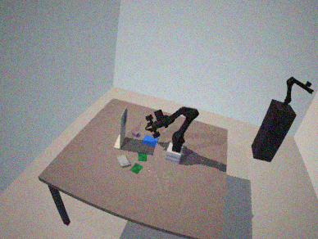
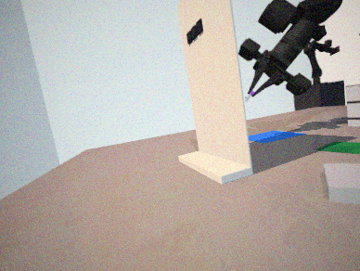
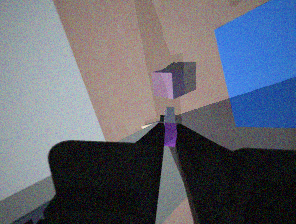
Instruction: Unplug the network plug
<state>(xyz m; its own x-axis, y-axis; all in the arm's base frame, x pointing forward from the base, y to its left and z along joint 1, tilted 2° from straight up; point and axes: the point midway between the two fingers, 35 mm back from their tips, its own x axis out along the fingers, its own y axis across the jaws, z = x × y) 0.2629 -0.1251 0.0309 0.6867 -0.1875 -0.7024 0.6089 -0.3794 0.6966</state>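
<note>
The blue marked square is 12 cm below my gripper tip, 5 cm behind it and 1 cm to the right of it. Round my gripper tip: network plug right at my gripper tip; cream panel 17 cm ahead, 11 cm to the left, 3 cm above; grey cube 10 cm below, 9 cm ahead, 4 cm to the right.
</note>
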